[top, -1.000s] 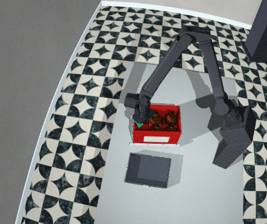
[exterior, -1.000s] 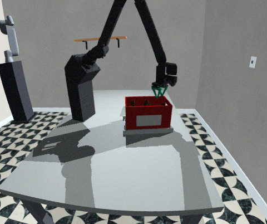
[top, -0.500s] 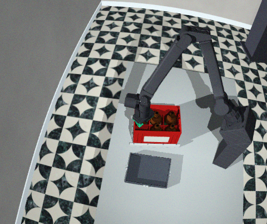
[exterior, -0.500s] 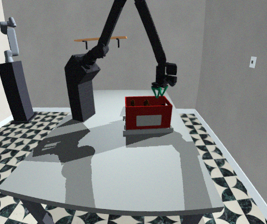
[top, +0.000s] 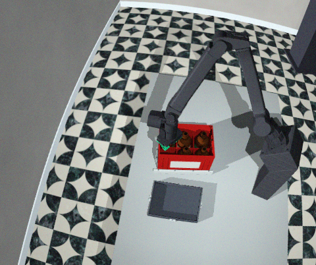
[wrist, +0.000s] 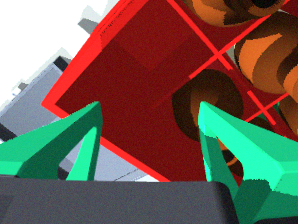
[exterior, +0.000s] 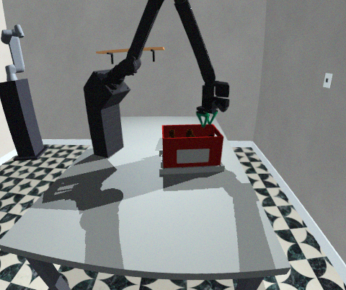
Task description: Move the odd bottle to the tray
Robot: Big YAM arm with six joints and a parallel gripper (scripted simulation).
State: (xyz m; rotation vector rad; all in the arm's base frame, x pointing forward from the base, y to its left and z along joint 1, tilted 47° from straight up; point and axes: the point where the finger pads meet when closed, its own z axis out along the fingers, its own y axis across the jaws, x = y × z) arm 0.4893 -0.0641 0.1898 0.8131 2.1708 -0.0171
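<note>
Right now the crate is 11 cm below my hand, 9 cm behind it and 4 cm to the right of it. Also, from my hand: dark grey tray 23 cm to the left, 18 cm below, 3 cm behind; glass bottle 10 cm below, 9 cm behind, 8 cm to the right.
</note>
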